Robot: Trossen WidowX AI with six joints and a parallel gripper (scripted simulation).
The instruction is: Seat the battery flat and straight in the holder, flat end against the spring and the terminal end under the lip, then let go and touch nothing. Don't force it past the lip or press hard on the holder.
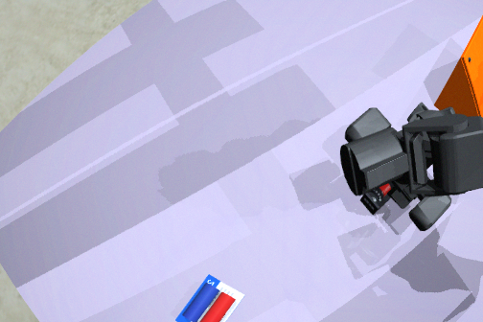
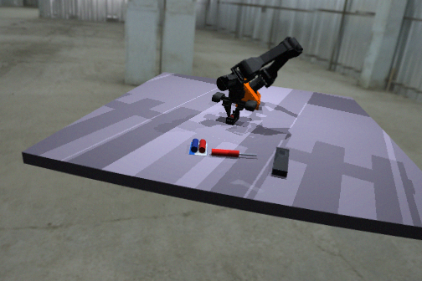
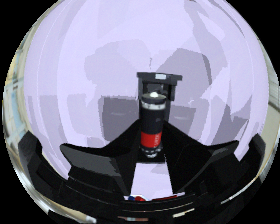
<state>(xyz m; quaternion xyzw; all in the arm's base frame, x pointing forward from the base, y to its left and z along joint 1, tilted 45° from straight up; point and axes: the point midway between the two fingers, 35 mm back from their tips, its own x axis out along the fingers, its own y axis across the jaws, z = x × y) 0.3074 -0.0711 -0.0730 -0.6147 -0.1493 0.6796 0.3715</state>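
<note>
Now: the battery 1 cm above my gripper tip. Also, from my gripper tip: blister card (30 cm ahead, 11 cm to the right); then black oblong block (34 cm ahead, 16 cm to the left, 1 cm above); then red-handled screwdriver (32 cm ahead, 1 cm to the left).
</note>
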